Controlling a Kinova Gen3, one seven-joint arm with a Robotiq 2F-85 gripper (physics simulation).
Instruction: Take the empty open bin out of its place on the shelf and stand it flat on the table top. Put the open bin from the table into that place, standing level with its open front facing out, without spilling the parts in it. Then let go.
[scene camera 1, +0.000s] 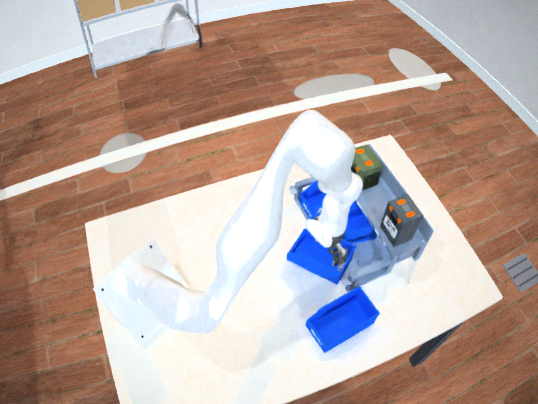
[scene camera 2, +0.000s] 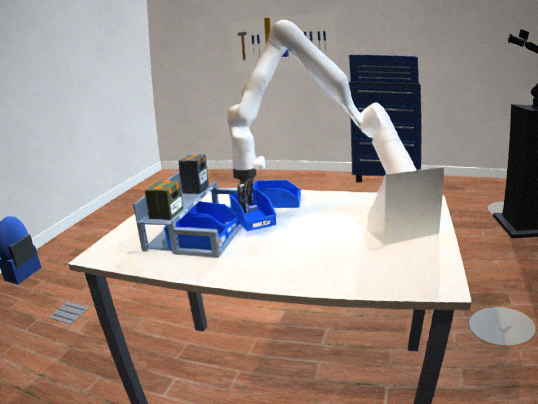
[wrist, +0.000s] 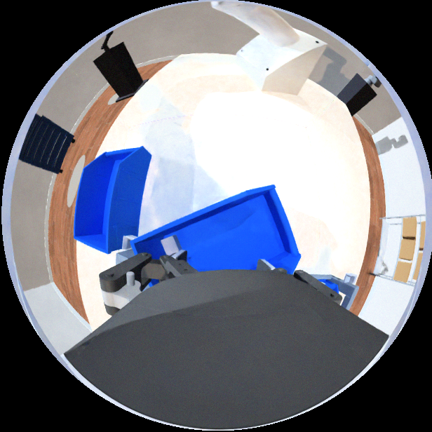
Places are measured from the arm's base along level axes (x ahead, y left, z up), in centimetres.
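Where they show: gripper, fingertip midpoint: (scene camera 1: 326, 252) (scene camera 2: 247, 209); arm's base at its link origin: (scene camera 1: 139, 280) (scene camera 2: 407, 185).
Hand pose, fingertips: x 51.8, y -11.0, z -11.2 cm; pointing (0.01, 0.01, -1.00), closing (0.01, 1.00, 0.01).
Observation:
Things, the pixels of their top centre, and the offset from my fingertips. "spot": a spot on its surface instead. Level surfaces: height alone.
- empty blue open bin at a spot on its surface: (scene camera 1: 313, 257) spot: dx -3.0, dy +2.1, dz -3.2 cm
- table top at its surface level: dz -5.4 cm
- second blue open bin at a spot on its surface: (scene camera 1: 343, 318) spot: dx -5.7, dy -18.9, dz -5.1 cm
- green box at its top centre: (scene camera 1: 364, 156) (scene camera 2: 162, 184) dx +23.0, dy +15.5, dz +14.5 cm
- dark grey box at its top centre: (scene camera 1: 406, 207) (scene camera 2: 192, 157) dx +19.9, dy -7.4, dz +17.0 cm
An empty blue open bin (scene camera 1: 313, 257) (scene camera 2: 257, 213) (wrist: 238, 231) stands on the table top (scene camera 1: 182, 226) (scene camera 2: 330, 260) just in front of the grey shelf (scene camera 1: 374, 203) (scene camera 2: 140, 221), turned askew to it. My gripper (scene camera 1: 338, 256) (scene camera 2: 245, 197) (wrist: 217, 257) is open, with its fingers straddling that bin's rear wall and holding nothing. A second blue open bin (scene camera 1: 343, 318) (scene camera 2: 278, 191) (wrist: 108, 197) stands on the table a little apart. I cannot make out any parts in it. Two more blue bins (scene camera 1: 313, 196) (scene camera 2: 204, 218) sit in the shelf.
A green box (scene camera 1: 367, 165) (scene camera 2: 164, 199) and a dark grey box (scene camera 1: 400, 220) (scene camera 2: 194, 172) stand on the shelf's top board. The arm's wedge-shaped base mount (scene camera 1: 125, 278) (scene camera 2: 408, 204) is at the table's other end.

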